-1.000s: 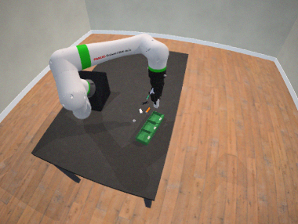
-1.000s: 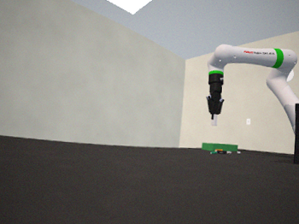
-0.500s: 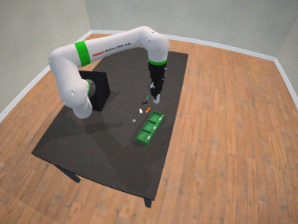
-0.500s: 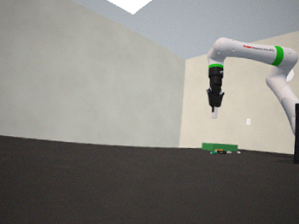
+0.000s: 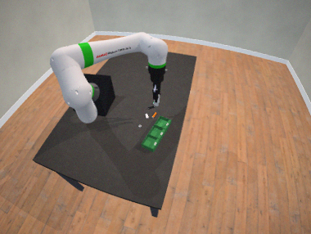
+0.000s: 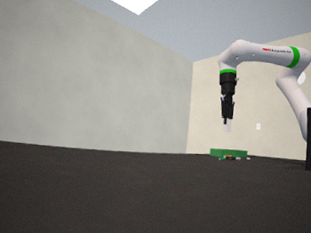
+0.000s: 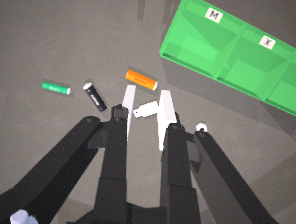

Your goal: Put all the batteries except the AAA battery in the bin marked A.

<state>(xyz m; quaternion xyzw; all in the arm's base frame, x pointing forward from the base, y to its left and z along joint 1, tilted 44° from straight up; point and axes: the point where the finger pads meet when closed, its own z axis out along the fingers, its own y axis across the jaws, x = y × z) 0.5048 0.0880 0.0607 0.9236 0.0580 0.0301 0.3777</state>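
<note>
The black battery is 16 cm below my hand, 7 cm to the left of it and 7 cm behind it. Also, from my hand: white battery (16 cm below, 7 cm behind, 1 cm to the right); then orange battery (16 cm below, 2 cm behind); then green bin (15 cm below, 14 cm to the right, 5 cm ahead).
</note>
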